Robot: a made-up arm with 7 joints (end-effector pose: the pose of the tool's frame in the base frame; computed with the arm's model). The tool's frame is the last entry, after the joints. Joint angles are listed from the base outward.
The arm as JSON. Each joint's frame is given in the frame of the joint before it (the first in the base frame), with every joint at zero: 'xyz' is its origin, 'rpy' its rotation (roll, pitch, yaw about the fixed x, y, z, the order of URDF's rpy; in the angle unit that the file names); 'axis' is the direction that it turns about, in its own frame. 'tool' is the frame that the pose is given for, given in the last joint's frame.
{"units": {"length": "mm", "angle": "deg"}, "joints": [
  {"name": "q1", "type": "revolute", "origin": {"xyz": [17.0, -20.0, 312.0], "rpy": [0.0, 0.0, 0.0]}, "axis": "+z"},
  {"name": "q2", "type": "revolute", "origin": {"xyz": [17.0, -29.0, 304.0], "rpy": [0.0, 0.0, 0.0]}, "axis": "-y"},
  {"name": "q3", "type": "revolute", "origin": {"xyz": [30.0, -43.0, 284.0], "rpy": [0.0, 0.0, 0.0]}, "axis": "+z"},
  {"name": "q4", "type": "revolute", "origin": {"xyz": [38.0, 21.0, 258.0], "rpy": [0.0, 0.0, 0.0]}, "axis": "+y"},
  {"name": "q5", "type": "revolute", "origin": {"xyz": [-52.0, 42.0, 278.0], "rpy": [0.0, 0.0, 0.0]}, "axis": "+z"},
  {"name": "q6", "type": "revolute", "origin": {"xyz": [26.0, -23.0, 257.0], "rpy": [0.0, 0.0, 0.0]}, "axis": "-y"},
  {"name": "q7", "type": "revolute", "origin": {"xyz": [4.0, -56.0, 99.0], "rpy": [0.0, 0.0, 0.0]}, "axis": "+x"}
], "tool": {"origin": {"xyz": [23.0, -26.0, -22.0], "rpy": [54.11, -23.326, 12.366]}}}
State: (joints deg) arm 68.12 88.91 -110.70 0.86 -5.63 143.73 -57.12
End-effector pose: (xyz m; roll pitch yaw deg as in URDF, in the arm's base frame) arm -0.3663 -0.9323 0.6533 70.41 -47.25 -156.02
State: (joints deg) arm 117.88 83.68 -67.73 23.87 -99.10 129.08 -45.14
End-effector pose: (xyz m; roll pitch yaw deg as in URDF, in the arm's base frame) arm 0.5812 -0.8611 0.9366 -13.67 -59.46 -1.86
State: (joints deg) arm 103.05 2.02 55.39 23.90 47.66 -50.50 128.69
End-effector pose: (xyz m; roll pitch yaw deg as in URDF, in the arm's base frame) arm -0.2594 0.0165 1.6615 156.58 71.53 167.44
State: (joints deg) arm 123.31 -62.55 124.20 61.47 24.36 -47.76 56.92
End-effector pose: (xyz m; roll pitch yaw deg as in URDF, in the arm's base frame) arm -0.5915 0.2288 1.2398 157.06 17.50 -54.79
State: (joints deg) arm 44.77 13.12 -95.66 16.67 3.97 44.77 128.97
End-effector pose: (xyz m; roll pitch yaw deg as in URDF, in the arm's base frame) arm 0.0213 -0.3294 1.7484 -150.33 -12.44 -77.94
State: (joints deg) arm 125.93 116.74 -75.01 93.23 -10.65 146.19 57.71
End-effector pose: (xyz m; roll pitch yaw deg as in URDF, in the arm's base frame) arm 0.8517 -0.1609 0.4885 -138.81 25.03 -38.40
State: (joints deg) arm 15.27 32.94 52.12 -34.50 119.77 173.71 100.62
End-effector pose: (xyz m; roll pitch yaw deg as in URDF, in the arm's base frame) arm -0.5362 -0.3778 1.2954 -15.15 -58.21 36.35
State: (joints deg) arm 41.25 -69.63 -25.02 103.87 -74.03 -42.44 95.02
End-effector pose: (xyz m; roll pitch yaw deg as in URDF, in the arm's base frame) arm 0.7617 0.1388 0.2529 -40.43 -53.61 -47.23
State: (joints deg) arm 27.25 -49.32 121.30 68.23 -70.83 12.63 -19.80
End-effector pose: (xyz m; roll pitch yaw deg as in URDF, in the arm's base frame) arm 0.3057 0.5937 1.4056 33.57 22.74 124.73
